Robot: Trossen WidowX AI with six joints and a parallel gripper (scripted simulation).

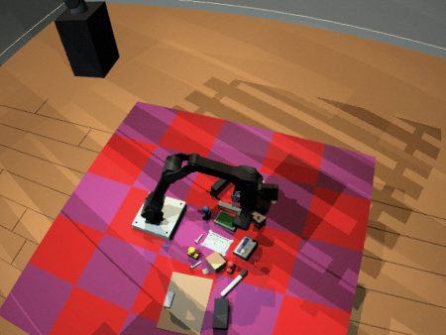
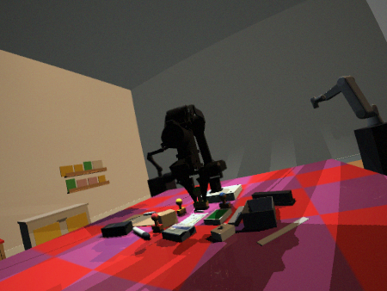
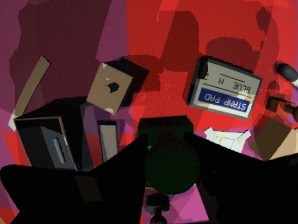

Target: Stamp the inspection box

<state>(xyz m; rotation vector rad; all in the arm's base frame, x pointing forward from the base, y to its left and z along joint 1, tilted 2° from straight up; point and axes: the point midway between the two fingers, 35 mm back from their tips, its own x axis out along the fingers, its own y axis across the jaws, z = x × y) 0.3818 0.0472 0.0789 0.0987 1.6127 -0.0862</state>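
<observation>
Now: the green ink pad 90 mm behind my gripper tip, 20 mm to the left of it and 90 mm below it. Also, from my gripper tip: green-knobbed stamp (right at my gripper tip); labelled tin (10 mm ahead, 90 mm to the right, 80 mm below); white card (100 mm behind, 90 mm to the right, 90 mm below).
</observation>
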